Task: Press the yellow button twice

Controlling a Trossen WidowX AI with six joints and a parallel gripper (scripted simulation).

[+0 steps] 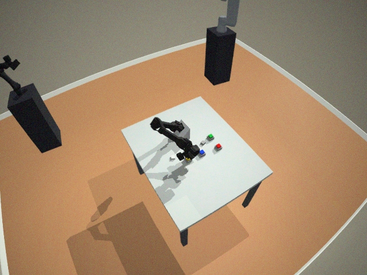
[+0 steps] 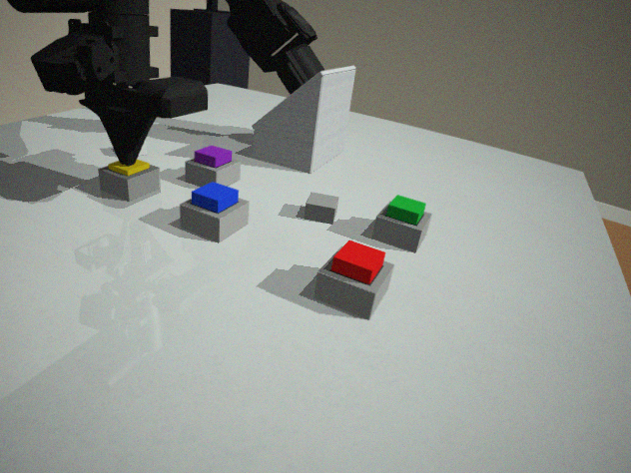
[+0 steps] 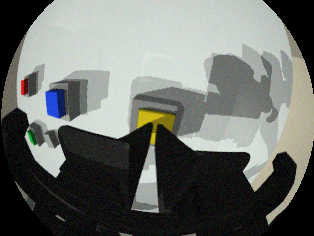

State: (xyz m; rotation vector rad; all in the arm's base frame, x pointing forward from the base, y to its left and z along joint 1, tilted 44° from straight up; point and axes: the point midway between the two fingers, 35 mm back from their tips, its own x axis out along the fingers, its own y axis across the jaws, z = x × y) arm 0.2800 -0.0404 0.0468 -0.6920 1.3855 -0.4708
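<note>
The yellow button is 10 mm below my gripper tip. From my gripper tip the other things lie so: purple button (90 mm behind, 50 mm to the left); blue button (10 mm behind, 130 mm to the left); small grey block (100 mm behind, 200 mm to the left, 20 mm below).
</note>
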